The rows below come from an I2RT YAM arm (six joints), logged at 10 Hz.
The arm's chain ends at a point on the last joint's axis. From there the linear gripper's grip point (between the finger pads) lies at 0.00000 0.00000 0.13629 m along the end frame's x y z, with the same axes.
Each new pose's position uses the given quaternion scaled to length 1; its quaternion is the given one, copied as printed.
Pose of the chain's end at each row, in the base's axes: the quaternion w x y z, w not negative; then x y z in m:
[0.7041, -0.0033, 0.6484, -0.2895, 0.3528, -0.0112, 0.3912]
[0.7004, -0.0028, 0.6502, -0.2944, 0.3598, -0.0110, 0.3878]
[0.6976, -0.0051, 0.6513, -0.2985, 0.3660, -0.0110, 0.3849]
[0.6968, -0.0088, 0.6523, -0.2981, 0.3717, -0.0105, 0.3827]
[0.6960, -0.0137, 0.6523, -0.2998, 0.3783, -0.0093, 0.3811]
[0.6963, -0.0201, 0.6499, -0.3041, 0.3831, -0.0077, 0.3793]
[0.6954, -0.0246, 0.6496, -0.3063, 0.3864, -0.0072, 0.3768]
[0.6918, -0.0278, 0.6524, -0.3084, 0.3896, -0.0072, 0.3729]
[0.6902, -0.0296, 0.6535, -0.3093, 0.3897, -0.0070, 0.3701]
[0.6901, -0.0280, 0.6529, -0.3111, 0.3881, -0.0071, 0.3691]
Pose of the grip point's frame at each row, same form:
[0.7041, -0.0033, 0.6484, -0.2895, 0.4775, -0.0617, 0.4129]
[0.7004, -0.0028, 0.6502, -0.2944, 0.4842, -0.0626, 0.4089]
[0.6976, -0.0051, 0.6513, -0.2985, 0.4903, -0.0630, 0.4056]
[0.6968, -0.0088, 0.6523, -0.2981, 0.4963, -0.0618, 0.4030]
[0.6960, -0.0137, 0.6523, -0.2998, 0.5032, -0.0600, 0.4014]
[0.6963, -0.0201, 0.6499, -0.3041, 0.5081, -0.0578, 0.4004]
[0.6954, -0.0246, 0.6496, -0.3063, 0.5116, -0.0568, 0.3979]
[0.6918, -0.0278, 0.6524, -0.3084, 0.5149, -0.0568, 0.3930]
[0.6902, -0.0296, 0.6535, -0.3093, 0.5151, -0.0565, 0.3897]
[0.6901, -0.0280, 0.6529, -0.3111, 0.5133, -0.0572, 0.3890]

